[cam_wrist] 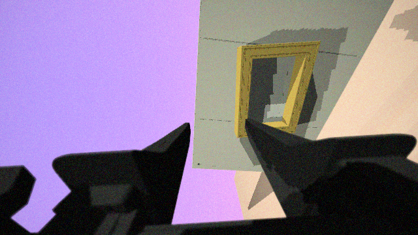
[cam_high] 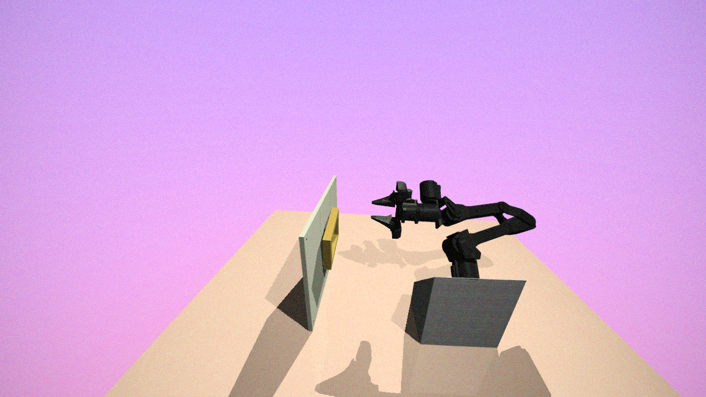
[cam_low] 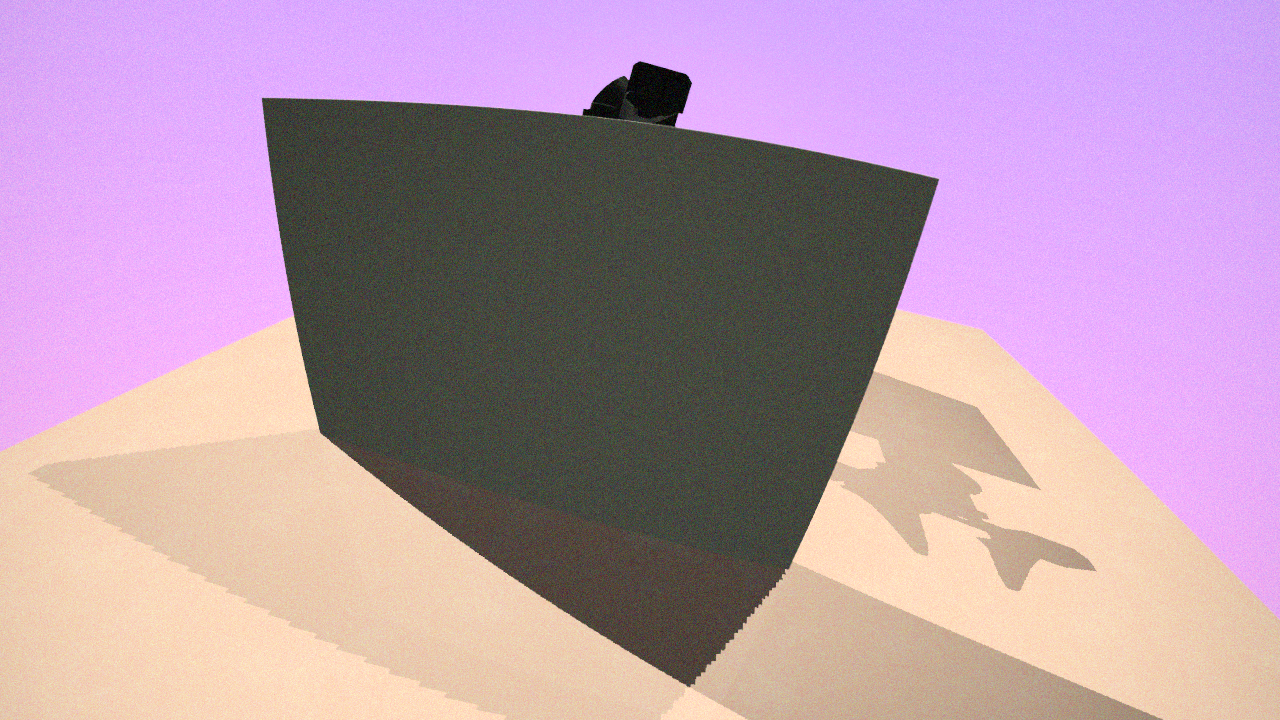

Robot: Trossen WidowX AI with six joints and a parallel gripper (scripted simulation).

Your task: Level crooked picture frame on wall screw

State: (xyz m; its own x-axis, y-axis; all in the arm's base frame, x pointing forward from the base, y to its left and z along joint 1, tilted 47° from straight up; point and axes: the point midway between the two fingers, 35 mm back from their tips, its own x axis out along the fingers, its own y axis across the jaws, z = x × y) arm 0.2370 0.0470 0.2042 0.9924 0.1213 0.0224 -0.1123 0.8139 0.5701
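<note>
Right now my gripper tip is 14 cm short of the yellow picture frame and 11 cm above it. Also, from my gripper tip: wall panel (15 cm ahead, 13 cm below).
</note>
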